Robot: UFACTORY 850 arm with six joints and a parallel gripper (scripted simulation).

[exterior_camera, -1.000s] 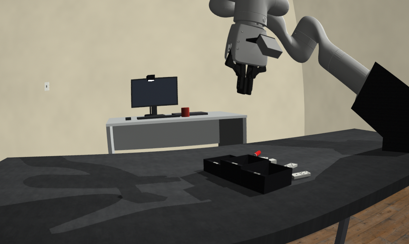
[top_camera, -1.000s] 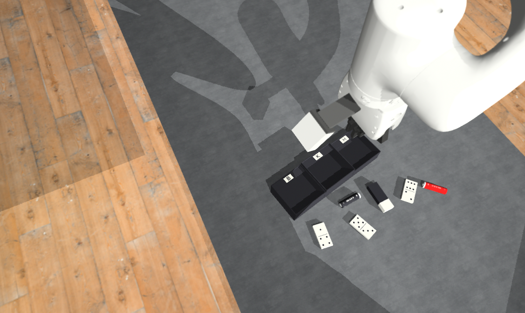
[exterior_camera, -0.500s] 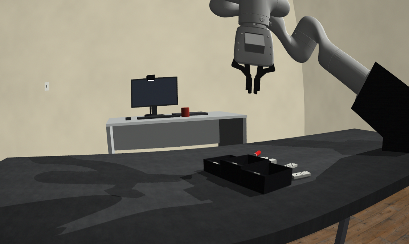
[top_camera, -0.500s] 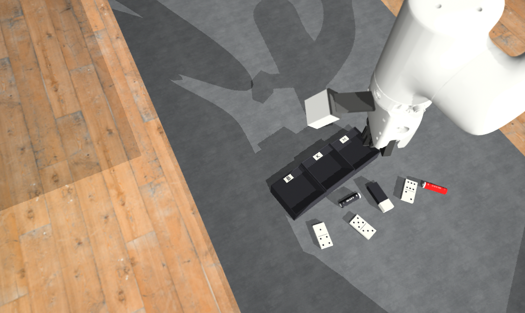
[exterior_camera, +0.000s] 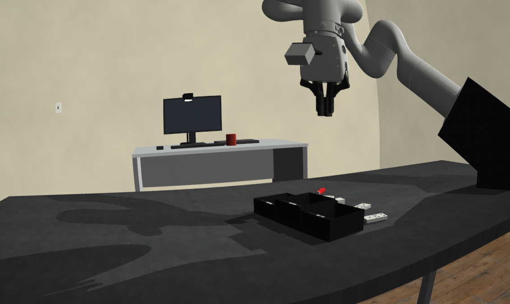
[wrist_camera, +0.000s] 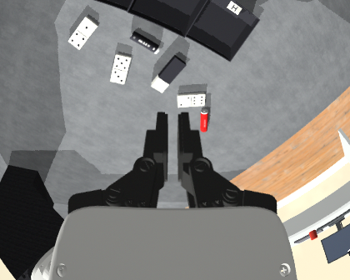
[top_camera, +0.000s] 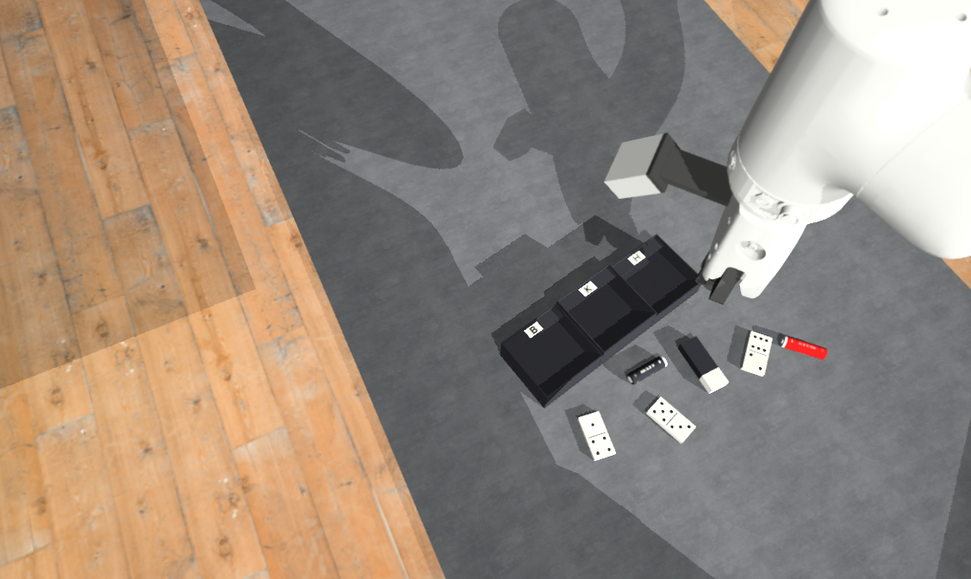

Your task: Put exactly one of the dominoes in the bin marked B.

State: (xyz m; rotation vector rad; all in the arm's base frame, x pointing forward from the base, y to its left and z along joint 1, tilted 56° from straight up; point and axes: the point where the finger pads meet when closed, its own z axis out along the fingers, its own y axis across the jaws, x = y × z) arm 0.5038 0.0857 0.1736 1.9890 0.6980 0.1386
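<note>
The black bin row is 80 mm ahead of my hand, 30 mm to the left of it and 200 mm below it. The rest, counted from my hand: black battery (30 mm to the left, 210 mm below); then red battery (90 mm behind, 140 mm to the right, 210 mm below); then black-and-white block (40 mm behind, 30 mm to the right, 210 mm below).
</note>
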